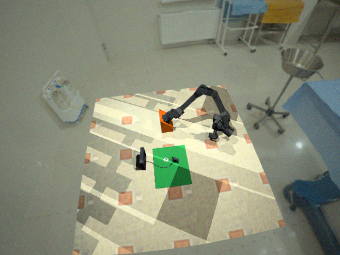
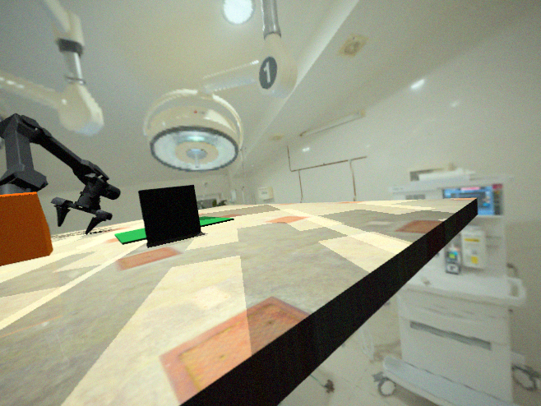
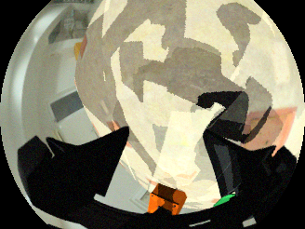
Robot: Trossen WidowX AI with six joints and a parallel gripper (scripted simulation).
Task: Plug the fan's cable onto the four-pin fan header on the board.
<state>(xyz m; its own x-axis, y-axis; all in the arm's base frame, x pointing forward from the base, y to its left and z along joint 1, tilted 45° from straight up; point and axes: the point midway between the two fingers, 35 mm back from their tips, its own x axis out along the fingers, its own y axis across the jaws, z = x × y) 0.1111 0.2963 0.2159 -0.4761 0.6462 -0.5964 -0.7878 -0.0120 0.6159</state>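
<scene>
My gripper tip is now 210 mm short of the cable plug and 340 mm to the left of it. From my gripper tip the other things lie so: white four-pin header (200 mm ahead, 410 mm to the right, 20 mm below); green board (240 mm ahead, 380 mm to the right, 40 mm below); black fan (180 mm ahead, 560 mm to the right, 40 mm above).
</scene>
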